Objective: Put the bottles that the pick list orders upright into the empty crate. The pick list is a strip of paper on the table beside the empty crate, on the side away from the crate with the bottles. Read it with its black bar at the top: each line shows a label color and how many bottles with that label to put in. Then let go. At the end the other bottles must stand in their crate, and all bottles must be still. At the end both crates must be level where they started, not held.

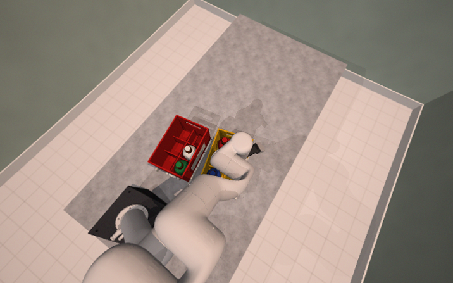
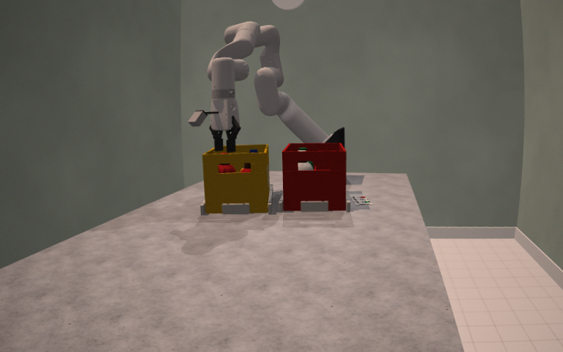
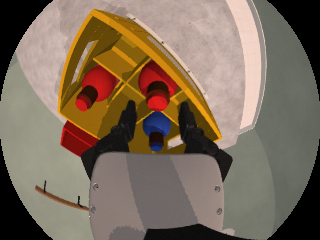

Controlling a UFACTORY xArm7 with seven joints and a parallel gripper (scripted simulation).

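Now: the yellow crate 10 cm below my hand, 4 cm to the left of it and 2 cm behind it. Round my hand: blue bottle (11 cm behind, 10 cm below, 5 cm to the left); green-labelled bottle (20 cm to the left, 19 cm behind, 10 cm below); white bottle (22 cm to the left, 10 cm below, 10 cm behind).
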